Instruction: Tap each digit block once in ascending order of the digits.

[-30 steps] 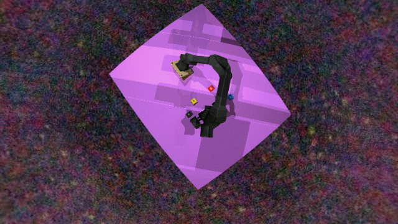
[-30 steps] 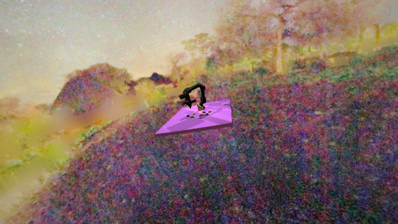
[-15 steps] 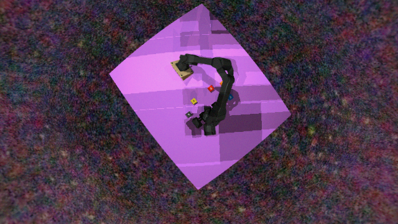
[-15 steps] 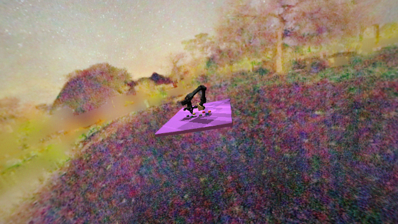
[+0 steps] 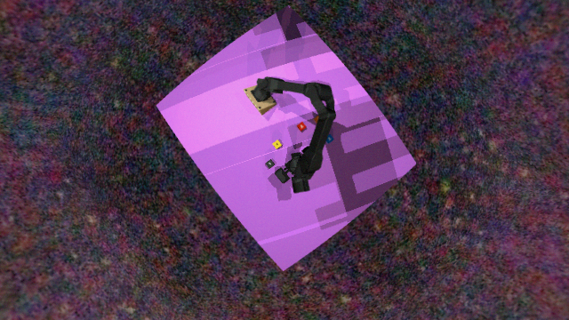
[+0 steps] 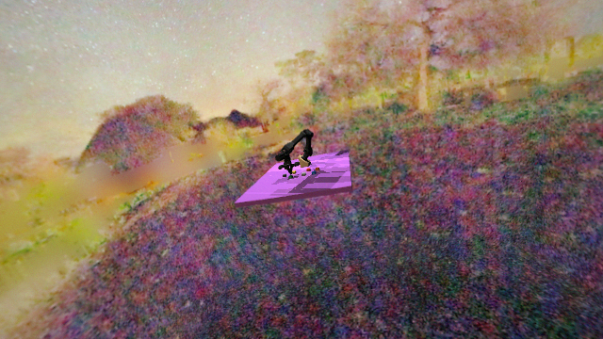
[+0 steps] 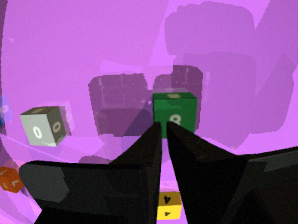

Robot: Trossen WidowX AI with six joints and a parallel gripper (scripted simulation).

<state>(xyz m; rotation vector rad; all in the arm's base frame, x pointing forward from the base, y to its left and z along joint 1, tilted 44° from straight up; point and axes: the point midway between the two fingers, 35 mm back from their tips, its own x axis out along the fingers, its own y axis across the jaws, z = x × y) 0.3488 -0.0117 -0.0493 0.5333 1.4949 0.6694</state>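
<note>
The green block lies 10 mm to the right of my gripper tip and 20 mm below it. Round my gripper tip: yellow block 120 mm behind, 20 mm to the right, 20 mm below; then grey block 10 mm behind, 110 mm to the left, 20 mm below; then black block 70 mm behind, 90 mm to the right, 20 mm below.
</note>
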